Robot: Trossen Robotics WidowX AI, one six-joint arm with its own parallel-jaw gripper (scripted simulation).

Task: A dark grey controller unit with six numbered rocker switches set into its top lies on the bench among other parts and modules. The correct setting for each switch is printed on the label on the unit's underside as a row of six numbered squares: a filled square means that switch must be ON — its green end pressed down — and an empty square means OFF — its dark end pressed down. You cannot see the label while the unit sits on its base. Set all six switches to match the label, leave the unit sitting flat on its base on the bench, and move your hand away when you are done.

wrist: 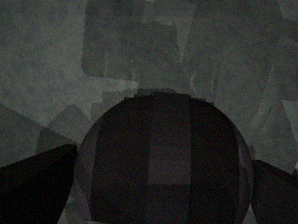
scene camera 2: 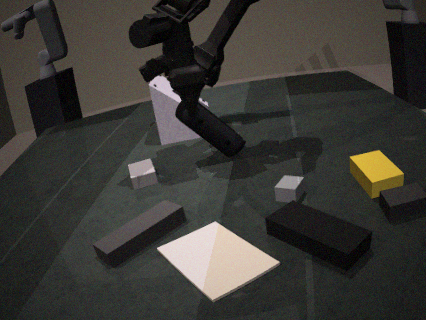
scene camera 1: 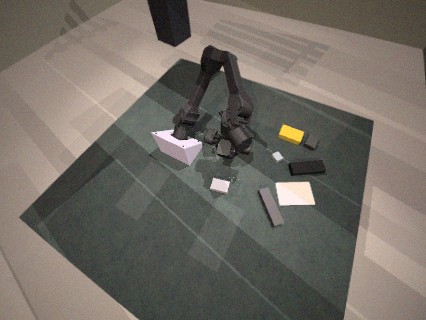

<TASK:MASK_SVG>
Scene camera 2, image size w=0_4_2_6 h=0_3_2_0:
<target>my gripper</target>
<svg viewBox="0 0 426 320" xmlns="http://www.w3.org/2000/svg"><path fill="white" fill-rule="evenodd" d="M189 36L163 42L163 55L146 61L146 64L139 68L139 72L146 82L153 80L163 72L165 76L169 74L167 80L170 83L170 87L175 89L181 101L183 100L188 116L193 117L196 113L200 92L206 77L204 69L197 66L197 61L194 58L194 42L191 41Z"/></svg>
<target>cream plate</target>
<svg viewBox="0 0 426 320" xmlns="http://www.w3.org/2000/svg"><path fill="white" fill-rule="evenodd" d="M216 221L198 231L194 231L157 248L159 253L174 268L182 273L189 282L196 286L213 303L280 265L278 260L276 261L252 244L247 243L243 238L228 231L228 229Z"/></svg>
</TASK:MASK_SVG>
